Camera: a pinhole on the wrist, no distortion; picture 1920 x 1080 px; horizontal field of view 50.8 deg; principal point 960.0 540.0 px. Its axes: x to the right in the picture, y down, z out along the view. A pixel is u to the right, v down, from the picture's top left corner.
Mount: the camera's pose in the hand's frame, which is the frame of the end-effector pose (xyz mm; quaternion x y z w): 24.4 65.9 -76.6 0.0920 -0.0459 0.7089 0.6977
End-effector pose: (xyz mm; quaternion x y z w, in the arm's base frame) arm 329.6 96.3 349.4 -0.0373 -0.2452 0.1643 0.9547
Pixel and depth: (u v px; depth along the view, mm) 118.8 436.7 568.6
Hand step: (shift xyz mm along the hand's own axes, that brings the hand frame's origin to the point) 93.4 -275.5 432.1
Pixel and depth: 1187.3 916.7 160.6
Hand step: 5.0 51.9 86.0
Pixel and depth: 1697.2 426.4 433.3
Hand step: 76.0 137.6 376.7
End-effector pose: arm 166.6 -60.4 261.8 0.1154 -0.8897 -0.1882 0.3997
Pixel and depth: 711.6 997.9 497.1
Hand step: -54.4 -92.7 405.2
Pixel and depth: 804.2 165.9 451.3
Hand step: 138.0 -53.7 353.1
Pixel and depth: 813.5 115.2 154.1
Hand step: 67.0 25.8 70.0
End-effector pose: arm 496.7 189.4 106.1 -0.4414 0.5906 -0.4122 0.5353
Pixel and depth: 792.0 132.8 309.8
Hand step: 107.5 -17.9 217.7
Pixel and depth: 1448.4 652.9 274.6
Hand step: 26.7 77.5 206.1
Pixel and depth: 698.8 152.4 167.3
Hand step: 67.7 13.0 80.9
